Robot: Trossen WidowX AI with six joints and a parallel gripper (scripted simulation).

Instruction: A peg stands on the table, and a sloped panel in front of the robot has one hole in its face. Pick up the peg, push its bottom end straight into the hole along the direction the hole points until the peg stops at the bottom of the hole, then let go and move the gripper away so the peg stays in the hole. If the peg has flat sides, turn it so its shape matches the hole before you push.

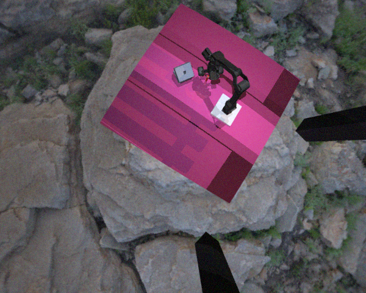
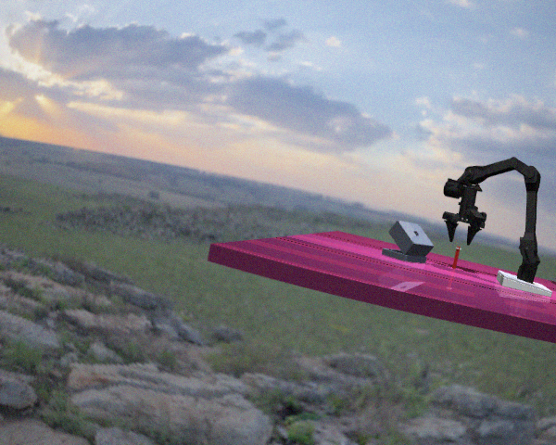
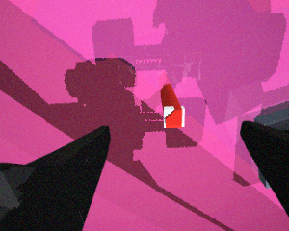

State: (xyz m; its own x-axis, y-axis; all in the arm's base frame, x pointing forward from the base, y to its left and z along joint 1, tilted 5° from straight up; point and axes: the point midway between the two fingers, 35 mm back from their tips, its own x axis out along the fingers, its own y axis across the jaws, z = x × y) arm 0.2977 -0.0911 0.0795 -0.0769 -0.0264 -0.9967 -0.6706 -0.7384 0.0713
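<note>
My gripper tip is now 30 mm above the red peg. The rest, counted from my gripper tip: grey sloped panel: 170 mm ahead, 100 mm to the left, 20 mm below.
</note>
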